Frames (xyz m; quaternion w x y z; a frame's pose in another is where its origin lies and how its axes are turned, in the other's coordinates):
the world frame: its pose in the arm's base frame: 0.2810 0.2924 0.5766 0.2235 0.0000 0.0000 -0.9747
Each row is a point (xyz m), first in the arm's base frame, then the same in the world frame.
Working: the arm's base frame: its pose in the world frame: 0.3803 0.1408 -0.5766 0.2235 0.0000 0.0000 0.9747

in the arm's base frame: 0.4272 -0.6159 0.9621
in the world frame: 0.2641 0.8813 0.3855
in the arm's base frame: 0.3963 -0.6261 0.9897
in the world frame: 0.2964 0.8770 0.4131
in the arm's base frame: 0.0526 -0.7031 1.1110
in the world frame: 0.6393 0.7965 0.5344
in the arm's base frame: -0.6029 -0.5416 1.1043
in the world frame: 1.1590 0.3656 0.5277
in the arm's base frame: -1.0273 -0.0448 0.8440
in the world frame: 1.3245 -0.2665 0.2674
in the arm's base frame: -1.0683 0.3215 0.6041
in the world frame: 1.2018 -0.6141 0.0275
